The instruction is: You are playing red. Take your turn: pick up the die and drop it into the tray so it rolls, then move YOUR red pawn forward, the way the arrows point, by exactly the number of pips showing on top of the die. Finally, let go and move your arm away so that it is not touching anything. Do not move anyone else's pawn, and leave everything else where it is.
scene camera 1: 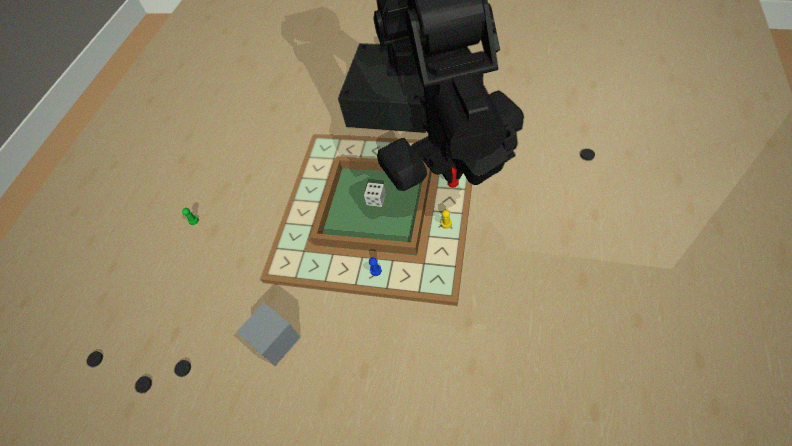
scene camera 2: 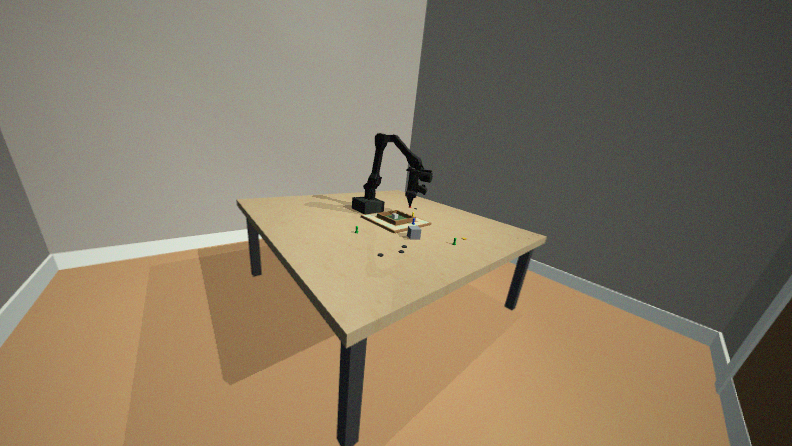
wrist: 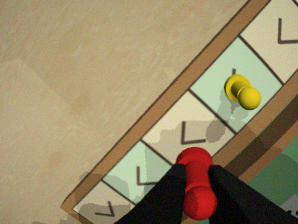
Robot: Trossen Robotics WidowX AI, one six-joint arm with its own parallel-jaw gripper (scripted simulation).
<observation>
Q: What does my gripper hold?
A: A red pawn.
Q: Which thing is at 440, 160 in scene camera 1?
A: My gripper.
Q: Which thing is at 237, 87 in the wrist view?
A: A yellow pawn.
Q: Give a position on a red pawn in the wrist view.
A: At 198, 192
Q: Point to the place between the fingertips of my gripper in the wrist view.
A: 195, 174
</observation>
